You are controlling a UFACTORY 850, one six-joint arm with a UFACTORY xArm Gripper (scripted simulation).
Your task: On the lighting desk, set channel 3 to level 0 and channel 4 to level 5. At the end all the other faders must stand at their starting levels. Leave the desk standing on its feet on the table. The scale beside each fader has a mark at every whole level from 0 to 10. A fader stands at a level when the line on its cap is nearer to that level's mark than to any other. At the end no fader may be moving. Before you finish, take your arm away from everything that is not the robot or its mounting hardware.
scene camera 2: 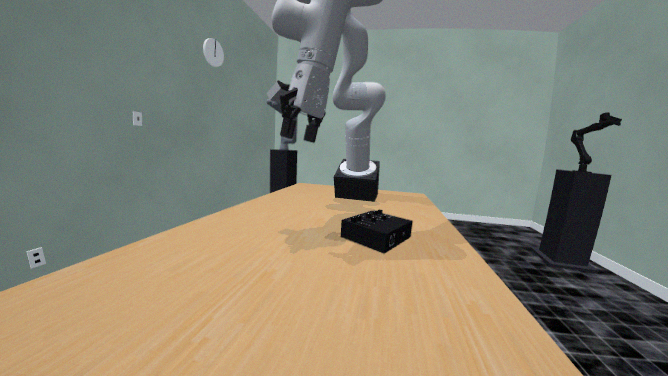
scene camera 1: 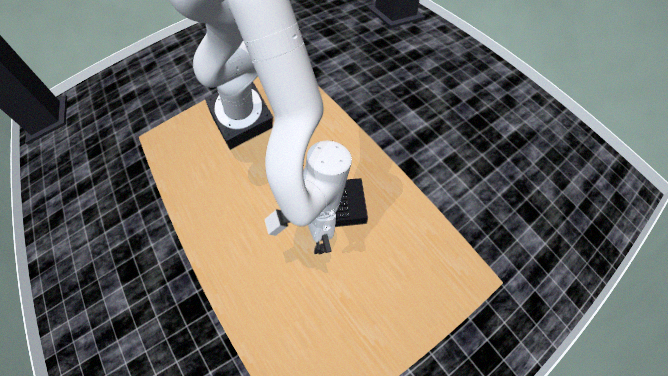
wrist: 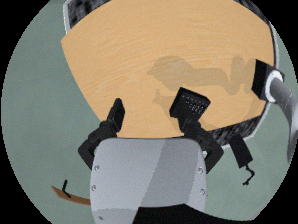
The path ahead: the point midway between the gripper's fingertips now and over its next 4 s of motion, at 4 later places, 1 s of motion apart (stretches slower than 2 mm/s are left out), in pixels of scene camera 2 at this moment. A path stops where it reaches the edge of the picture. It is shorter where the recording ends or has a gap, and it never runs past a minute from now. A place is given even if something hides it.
My gripper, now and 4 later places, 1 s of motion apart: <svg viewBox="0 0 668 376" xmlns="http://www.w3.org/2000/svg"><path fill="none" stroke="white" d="M298 139L380 175L378 177L378 186L357 194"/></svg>
